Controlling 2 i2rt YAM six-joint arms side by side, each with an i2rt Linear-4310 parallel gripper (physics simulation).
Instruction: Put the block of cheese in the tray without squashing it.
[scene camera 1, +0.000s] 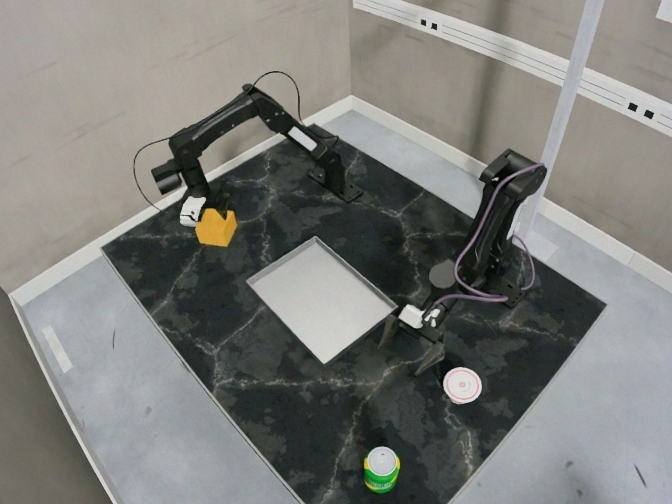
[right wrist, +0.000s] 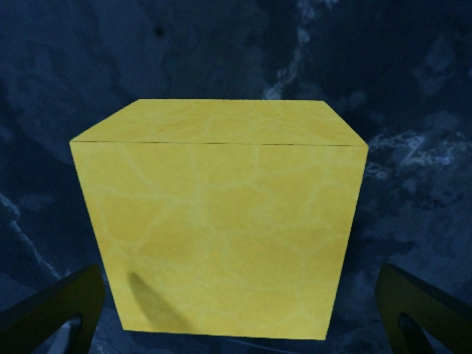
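The block of cheese (scene camera 1: 214, 232) (right wrist: 220, 215), a yellow-orange block, stands on the dark marble table top at the upper left of the scene view. My right gripper (scene camera 1: 213, 215) (right wrist: 239, 278) is open at the block, low over its top. In the right wrist view one fingertip is on each side, with a gap to the block's faces, and a finger's shadow falls on the block. The grey tray (scene camera 1: 325, 303) lies at the middle of the table, empty. My left gripper (scene camera 1: 400, 359) is open and empty, above the table just to the right of the tray's near right side.
A round white tin with pink rings (scene camera 1: 462, 385) stands at the lower right, near the left gripper's fingers. A green and yellow can (scene camera 1: 381, 470) stands near the table's lower corner. The tray has low raised walls. The table's left edge runs below the block.
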